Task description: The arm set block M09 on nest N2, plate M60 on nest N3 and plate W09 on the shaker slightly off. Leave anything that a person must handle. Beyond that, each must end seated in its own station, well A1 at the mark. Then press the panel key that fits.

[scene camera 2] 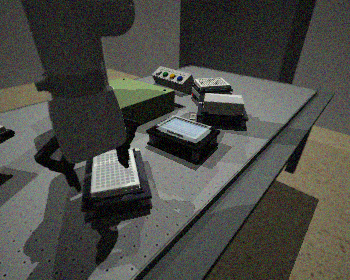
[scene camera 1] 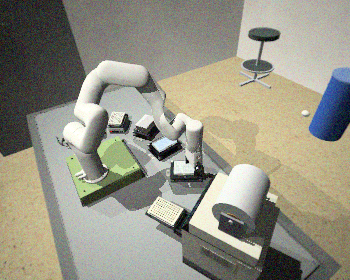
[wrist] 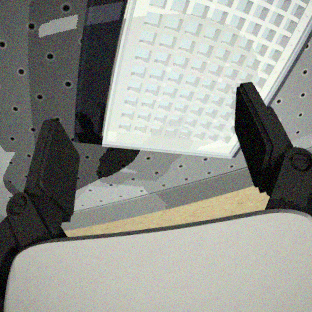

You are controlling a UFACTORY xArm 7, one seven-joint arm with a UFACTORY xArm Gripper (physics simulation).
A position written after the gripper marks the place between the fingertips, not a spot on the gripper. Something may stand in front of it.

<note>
The gripper [scene camera 2: 101, 175] is open, holding nothing. Also in view: a blue-tinted plate [scene camera 2: 185, 129]. Further things: a button box [scene camera 2: 164, 77].
The gripper shows as well in the wrist view [wrist: 149, 120]. The wrist view does not show the blue-tinted plate: it is out of frame.
</note>
